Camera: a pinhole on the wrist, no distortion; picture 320 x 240 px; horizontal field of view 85.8 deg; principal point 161.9 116.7 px. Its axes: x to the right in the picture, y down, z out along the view. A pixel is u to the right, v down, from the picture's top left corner.
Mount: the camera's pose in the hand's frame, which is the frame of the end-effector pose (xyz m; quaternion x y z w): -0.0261 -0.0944 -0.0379 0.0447 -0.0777 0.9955 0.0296
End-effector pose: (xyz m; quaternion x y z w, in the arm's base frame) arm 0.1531 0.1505 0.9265 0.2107 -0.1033 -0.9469 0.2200
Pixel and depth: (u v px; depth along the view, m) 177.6 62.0 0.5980
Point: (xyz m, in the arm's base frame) -0.0919 0.2171 1.4532
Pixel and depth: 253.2 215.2 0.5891
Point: -0.0138 0.7900 1.3532
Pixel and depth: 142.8 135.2 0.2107
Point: 0.0130 0.2944 1.0239
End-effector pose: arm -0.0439 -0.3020 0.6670 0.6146 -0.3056 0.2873 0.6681
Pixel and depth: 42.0 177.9 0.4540
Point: 0.4006 -0.6801 0.7076
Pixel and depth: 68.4 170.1 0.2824
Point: 0.2151 -0.5310 0.6387
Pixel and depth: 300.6 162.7 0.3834
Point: -0.0807 -0.6751 0.2984
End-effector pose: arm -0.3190 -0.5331 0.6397 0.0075 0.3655 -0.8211 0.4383
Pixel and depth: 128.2 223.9 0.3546
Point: -0.5409 -0.6096 1.0394
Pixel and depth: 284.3 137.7 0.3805
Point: -0.1808 -0.4935 1.0985
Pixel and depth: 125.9 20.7 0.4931
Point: -0.1871 -0.9540 0.8900
